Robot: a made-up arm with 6 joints.
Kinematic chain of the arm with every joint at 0, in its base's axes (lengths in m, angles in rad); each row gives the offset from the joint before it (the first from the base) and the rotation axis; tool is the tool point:
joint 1: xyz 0 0 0.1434 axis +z
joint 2: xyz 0 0 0 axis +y
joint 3: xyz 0 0 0.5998 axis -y
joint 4: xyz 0 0 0 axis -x
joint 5: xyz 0.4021 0 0 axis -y
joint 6: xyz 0 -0.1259 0 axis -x
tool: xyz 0 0 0
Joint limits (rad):
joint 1: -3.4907..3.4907
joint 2: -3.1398..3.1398
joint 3: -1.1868..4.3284
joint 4: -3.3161..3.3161
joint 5: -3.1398..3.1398
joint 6: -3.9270..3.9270
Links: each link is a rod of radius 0.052 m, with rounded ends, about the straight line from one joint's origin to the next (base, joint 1, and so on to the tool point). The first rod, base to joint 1, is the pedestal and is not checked.
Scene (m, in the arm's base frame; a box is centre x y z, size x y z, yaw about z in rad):
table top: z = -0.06
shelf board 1: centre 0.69 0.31 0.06 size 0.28 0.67 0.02 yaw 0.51
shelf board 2: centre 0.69 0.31 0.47 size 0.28 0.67 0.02 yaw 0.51
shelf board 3: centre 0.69 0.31 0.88 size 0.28 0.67 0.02 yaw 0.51
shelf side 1: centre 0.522 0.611 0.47 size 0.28 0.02 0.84 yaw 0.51
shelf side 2: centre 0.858 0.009 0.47 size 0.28 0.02 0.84 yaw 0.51
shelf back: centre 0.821 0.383 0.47 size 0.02 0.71 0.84 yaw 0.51
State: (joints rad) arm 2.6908 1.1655 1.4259 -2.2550 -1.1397 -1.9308
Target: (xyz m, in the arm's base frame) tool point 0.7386 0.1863 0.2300
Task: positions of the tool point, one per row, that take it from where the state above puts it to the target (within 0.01 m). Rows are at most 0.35 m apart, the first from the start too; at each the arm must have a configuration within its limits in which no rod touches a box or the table.
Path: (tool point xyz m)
1: -0.8262 0.2319 0.6857
2: -0.6387 0.1018 0.9229
3: -0.3694 -0.0091 1.0640
4: -0.0653 -0.0770 1.0910
5: 0.2198 -0.0933 1.0078
6: 0.4382 -0.0661 0.8387
7: 0.5607 -0.0152 0.6233
8: 0.5822 0.0349 0.4067
9: 0.5218 0.0650 0.2300
10: 0.6015 0.1047 0.2254
11: 0.6741 0.1453 0.2255
12: 0.7386 0.1863 0.2300

